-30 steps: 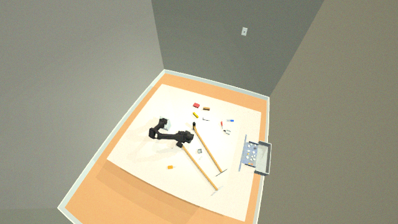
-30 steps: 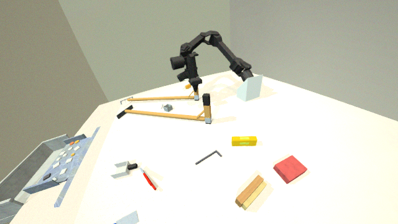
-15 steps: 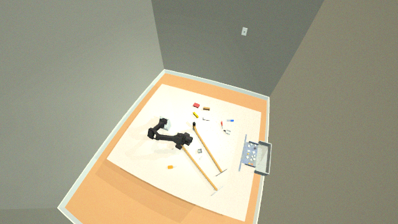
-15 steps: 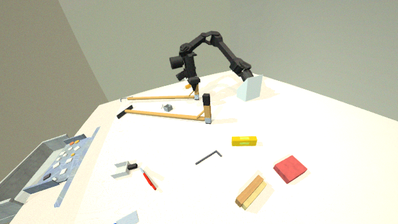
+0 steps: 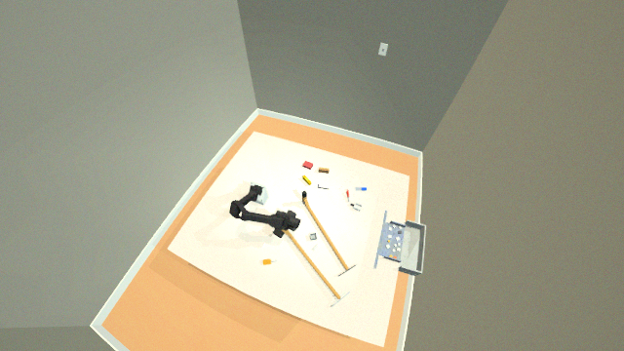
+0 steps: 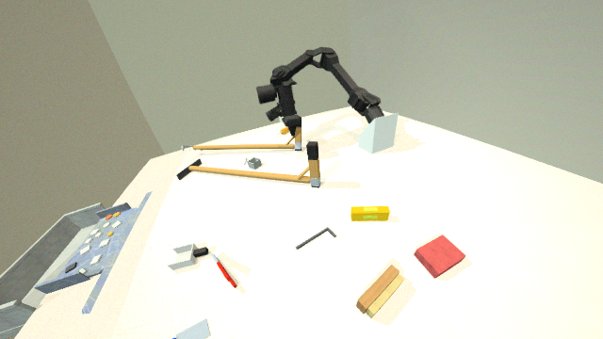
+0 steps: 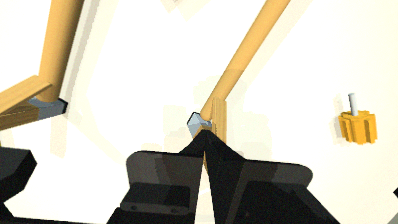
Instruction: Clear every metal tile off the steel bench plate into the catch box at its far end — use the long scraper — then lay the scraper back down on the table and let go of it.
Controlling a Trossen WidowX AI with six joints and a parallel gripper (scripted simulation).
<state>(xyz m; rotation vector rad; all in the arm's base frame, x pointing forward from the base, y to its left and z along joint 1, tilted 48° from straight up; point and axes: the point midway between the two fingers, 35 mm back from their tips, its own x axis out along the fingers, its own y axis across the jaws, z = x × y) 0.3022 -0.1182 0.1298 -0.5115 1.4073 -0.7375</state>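
Now: the long scraper 240 mm ahead of my gripper tip, 80 mm to the left of it and 10 mm below it. Round my gripper tip: hex key 440 mm to the left, 100 mm ahead, 70 mm below; then orange piece 240 mm to the right, 60 mm below, 20 mm behind; then small grey box 180 mm ahead, 60 mm below, 30 mm to the left.
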